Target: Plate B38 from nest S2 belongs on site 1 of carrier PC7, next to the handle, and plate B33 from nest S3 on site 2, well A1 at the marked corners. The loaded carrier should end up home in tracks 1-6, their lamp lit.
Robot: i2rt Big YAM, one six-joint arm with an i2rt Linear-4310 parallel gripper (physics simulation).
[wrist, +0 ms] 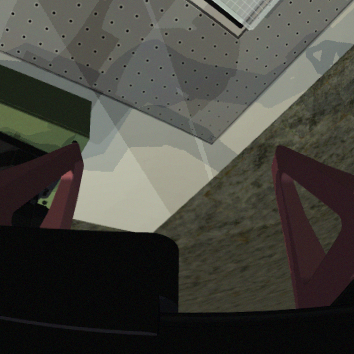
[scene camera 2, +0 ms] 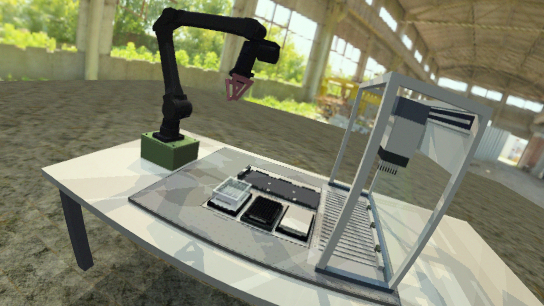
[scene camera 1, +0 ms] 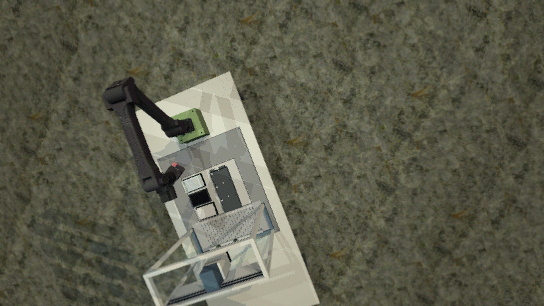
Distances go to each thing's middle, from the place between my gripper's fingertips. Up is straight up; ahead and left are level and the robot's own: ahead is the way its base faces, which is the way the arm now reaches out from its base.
My hand is 270 mm above the clear well plate [scene camera 2: 230, 194], 100 mm short of it and 70 mm to the left of it. Round my hand: black carrier [scene camera 2: 306, 197]: 290 mm below, 200 mm ahead, 130 mm to the left.
